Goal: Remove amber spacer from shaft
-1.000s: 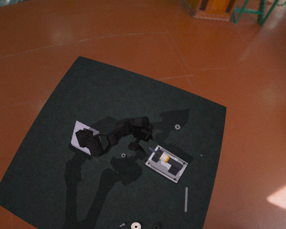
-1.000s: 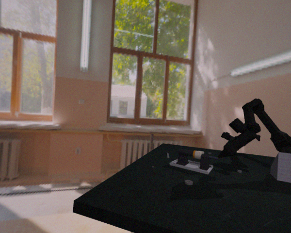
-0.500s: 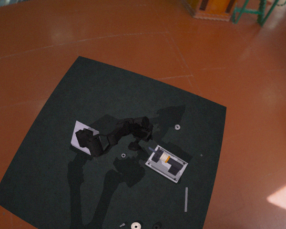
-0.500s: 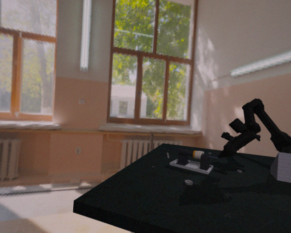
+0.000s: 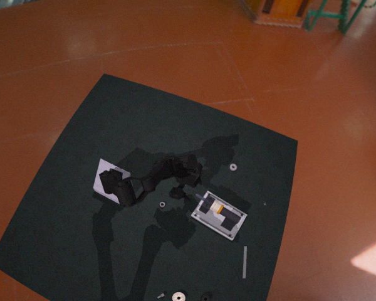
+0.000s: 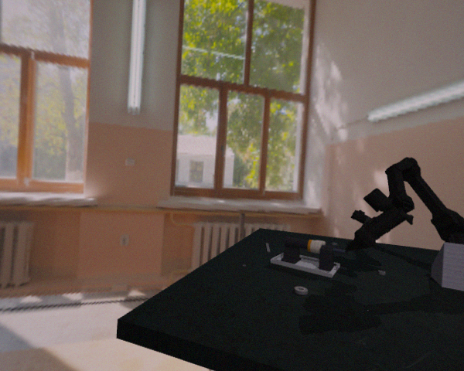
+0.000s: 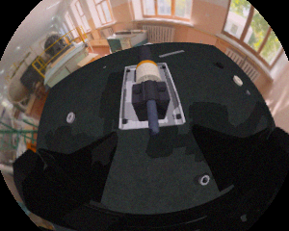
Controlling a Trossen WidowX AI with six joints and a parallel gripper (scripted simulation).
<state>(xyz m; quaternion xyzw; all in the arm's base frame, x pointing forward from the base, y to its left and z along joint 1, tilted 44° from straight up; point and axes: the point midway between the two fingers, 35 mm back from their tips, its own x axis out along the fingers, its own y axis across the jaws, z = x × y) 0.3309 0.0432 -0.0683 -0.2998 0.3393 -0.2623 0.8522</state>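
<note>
The white spacer is 90 mm ahead of my gripper tip, 20 mm to the right of it and 20 mm below it. The rest, counted from my gripper tip: dark blue shaft: 100 mm ahead, 20 mm to the right, 20 mm below; amber spacer: 130 mm ahead, 30 mm to the right, 20 mm below; cream spacer: 100 mm ahead, 20 mm to the right, 20 mm below.
</note>
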